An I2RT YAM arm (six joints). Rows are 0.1 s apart.
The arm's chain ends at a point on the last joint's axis. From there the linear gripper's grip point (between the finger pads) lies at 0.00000 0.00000 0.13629 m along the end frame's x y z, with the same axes.
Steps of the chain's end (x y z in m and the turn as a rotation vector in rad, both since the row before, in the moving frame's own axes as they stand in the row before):
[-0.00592 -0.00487 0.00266 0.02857 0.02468 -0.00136]
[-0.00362 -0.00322 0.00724 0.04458 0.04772 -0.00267]
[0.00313 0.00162 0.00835 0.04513 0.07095 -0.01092]
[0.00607 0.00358 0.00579 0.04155 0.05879 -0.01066]
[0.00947 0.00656 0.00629 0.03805 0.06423 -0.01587]
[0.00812 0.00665 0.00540 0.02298 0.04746 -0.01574]
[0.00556 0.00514 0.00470 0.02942 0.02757 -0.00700]
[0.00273 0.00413 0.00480 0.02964 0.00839 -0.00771]
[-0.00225 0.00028 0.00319 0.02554 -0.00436 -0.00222]
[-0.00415 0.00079 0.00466 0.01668 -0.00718 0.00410]
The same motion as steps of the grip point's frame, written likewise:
[-0.00256 -0.00877 0.00256 0.02857 0.02468 -0.00136]
[0.00287 -0.00930 0.00695 0.04458 0.04772 -0.00267]
[0.01275 -0.00458 0.00787 0.04513 0.07095 -0.01092]
[0.01405 -0.00212 0.00544 0.04155 0.05879 -0.01066]
[0.01817 0.00131 0.00591 0.03805 0.06423 -0.01587]
[0.01456 0.00347 0.00521 0.02298 0.04746 -0.01574]
[0.00930 0.00112 0.00459 0.02942 0.02757 -0.00700]
[0.00386 0.00009 0.00474 0.02964 0.00839 -0.00771]
[-0.00285 -0.00320 0.00314 0.02554 -0.00436 -0.00222]
[-0.00512 -0.00149 0.00464 0.01668 -0.00718 0.00410]

